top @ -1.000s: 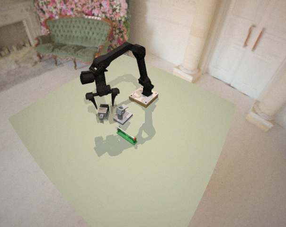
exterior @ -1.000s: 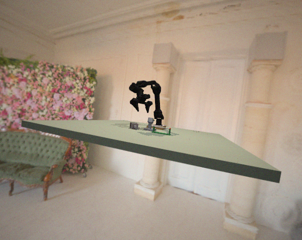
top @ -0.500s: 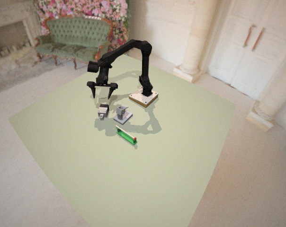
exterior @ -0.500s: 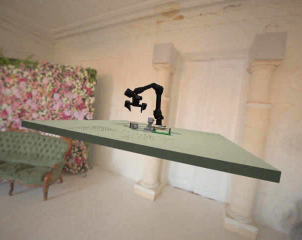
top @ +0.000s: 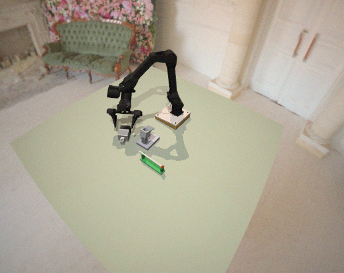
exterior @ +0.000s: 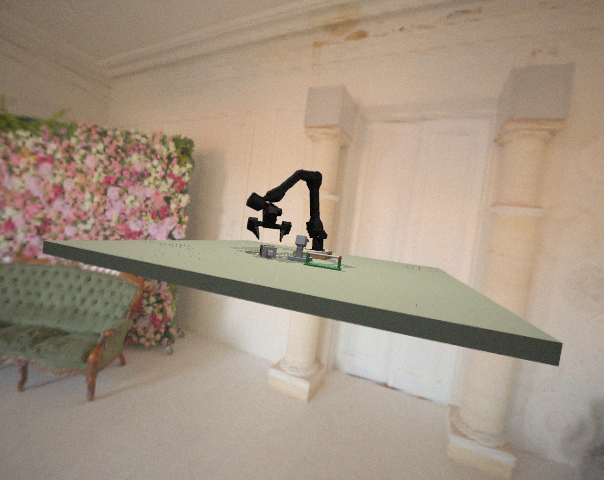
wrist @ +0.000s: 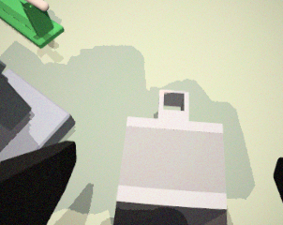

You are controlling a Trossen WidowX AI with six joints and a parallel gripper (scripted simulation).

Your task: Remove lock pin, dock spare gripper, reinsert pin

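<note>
Right now the spare gripper is 50 mm below my gripper tip. Round my gripper tip: grey mount: 120 mm to the left, 60 mm behind, 20 mm below; green rack: 250 mm to the left, 50 mm below, 20 mm ahead.
</note>
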